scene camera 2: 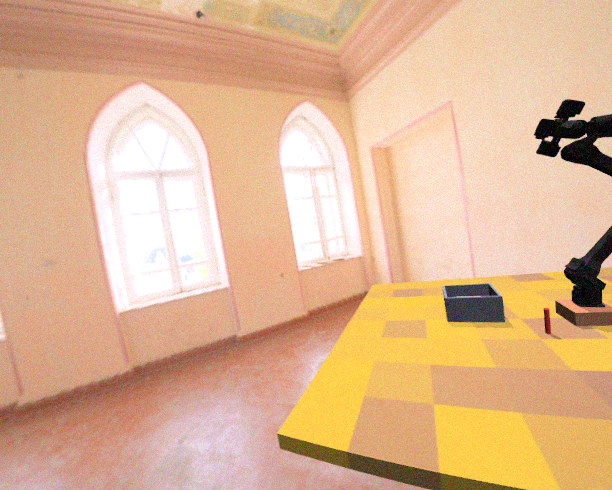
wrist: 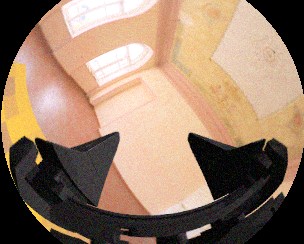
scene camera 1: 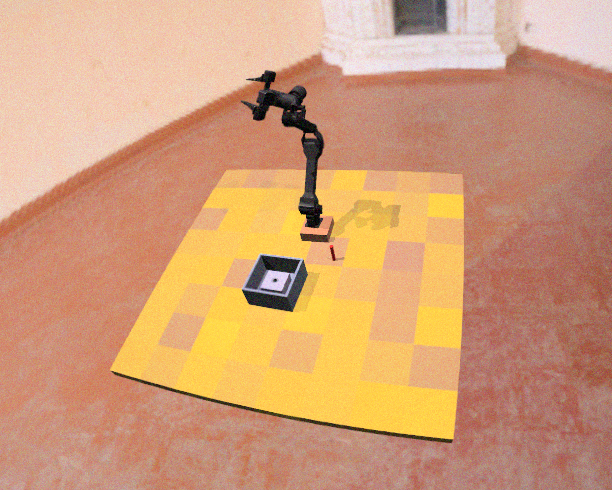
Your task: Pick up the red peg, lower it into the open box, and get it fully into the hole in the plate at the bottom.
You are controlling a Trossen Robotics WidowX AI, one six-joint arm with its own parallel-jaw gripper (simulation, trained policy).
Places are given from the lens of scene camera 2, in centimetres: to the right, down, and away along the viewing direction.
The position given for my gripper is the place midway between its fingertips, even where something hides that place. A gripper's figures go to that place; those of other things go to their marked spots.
my gripper [scene camera 2: 549,129]: 95, -45, 82
box [scene camera 2: 489,307]: 68, 23, 81
